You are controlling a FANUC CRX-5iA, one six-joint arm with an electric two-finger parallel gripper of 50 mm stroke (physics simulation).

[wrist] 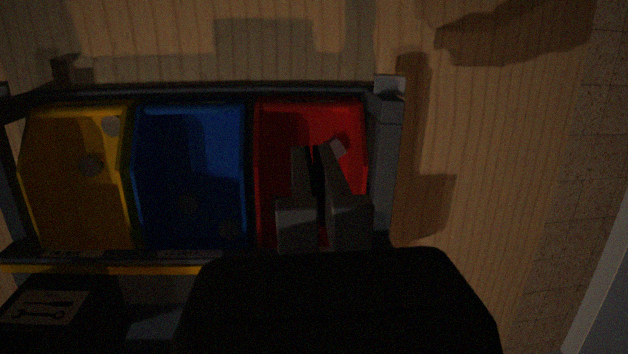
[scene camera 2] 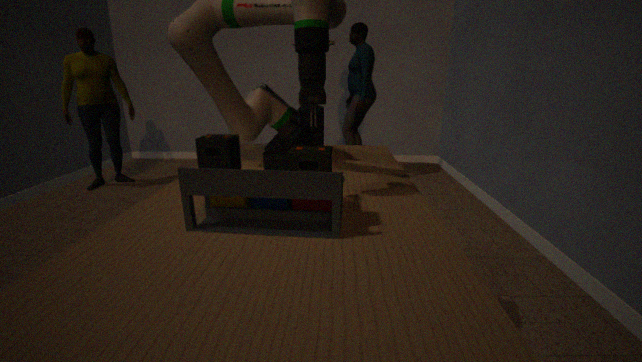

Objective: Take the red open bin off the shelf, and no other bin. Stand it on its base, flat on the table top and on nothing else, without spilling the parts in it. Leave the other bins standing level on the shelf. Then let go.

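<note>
The red open bin stands in the shelf at its right end. My gripper is shut and empty, pointing down; in the wrist view its fingers overlap the red bin and hide part of its inside. A small dark round patch shows inside near the right fingertip, too dim to identify. The blue bin is beside the red one, and the yellow bin is at the left end. Round grey parts lie in the yellow and blue bins. The bins look level.
A tall black case stands behind the shelf at the left, and a lower black case behind its right half, near the arm. A person in yellow stands at the left; another in teal stands behind the arm.
</note>
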